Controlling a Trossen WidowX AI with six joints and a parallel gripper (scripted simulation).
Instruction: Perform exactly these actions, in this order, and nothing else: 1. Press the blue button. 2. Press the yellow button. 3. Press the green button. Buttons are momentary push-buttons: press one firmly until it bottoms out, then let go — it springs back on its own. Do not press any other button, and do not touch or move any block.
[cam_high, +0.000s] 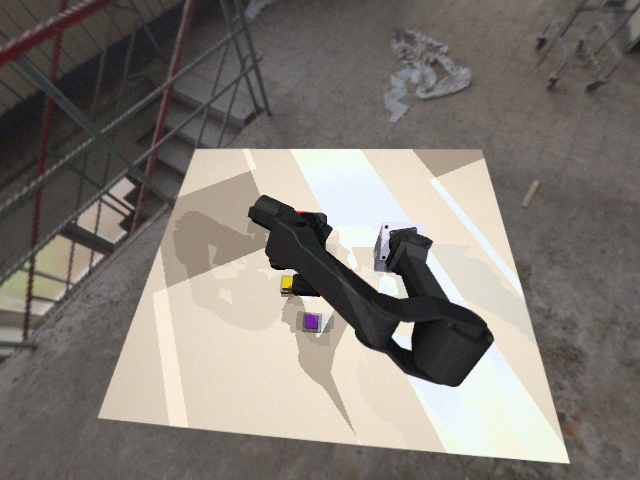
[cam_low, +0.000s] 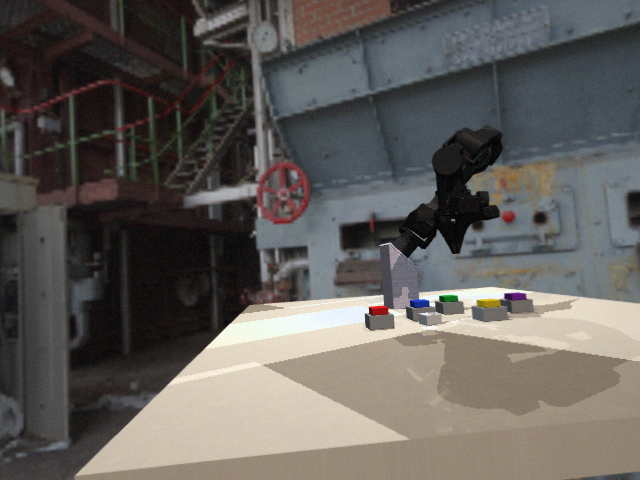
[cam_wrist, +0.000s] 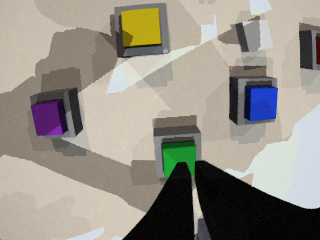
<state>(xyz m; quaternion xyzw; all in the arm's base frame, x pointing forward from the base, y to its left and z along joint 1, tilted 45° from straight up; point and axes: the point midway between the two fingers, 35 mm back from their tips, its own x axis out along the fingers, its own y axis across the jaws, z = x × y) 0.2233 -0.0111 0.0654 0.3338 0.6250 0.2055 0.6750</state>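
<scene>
My gripper tip is 50 mm past the green button and 100 mm above it. The rest, counted from my gripper tip: purple button 20 mm ahead, 120 mm to the left, 100 mm below; yellow button 80 mm ahead, 10 mm to the left, 100 mm below; blue button 10 mm behind, 90 mm to the right, 100 mm below.
</scene>
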